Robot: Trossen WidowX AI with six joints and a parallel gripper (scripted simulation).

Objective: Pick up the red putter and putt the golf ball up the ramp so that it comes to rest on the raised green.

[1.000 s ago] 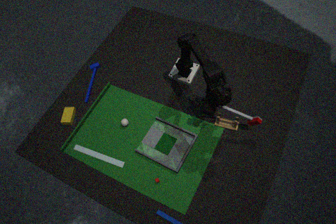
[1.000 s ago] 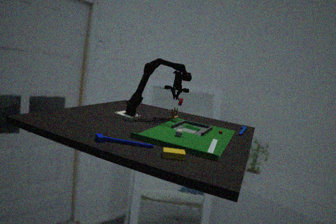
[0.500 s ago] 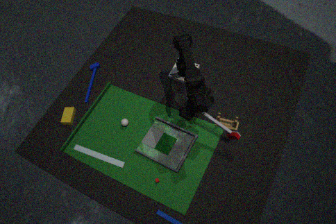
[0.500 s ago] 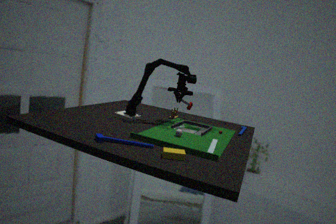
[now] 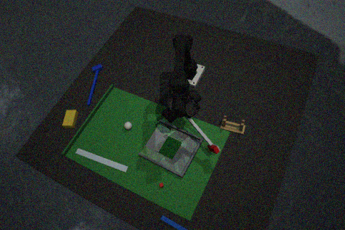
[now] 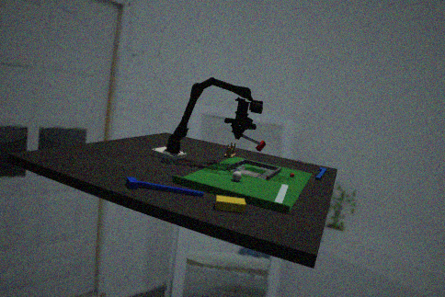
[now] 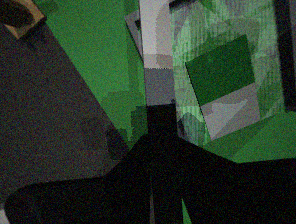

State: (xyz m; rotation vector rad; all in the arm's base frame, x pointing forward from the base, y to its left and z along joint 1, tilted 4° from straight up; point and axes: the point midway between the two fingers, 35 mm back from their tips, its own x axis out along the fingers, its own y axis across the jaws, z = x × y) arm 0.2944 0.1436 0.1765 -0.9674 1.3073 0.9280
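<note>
My gripper tip is now 100 mm to the right of the red putter and 30 mm short of it. From my gripper tip the other things lie so: white golf ball: 270 mm to the right, 140 mm ahead, 120 mm below; then wooden stand: 210 mm to the left, 120 mm behind, 110 mm below; then green mat: 180 mm ahead, 140 mm to the right, 140 mm below.
</note>
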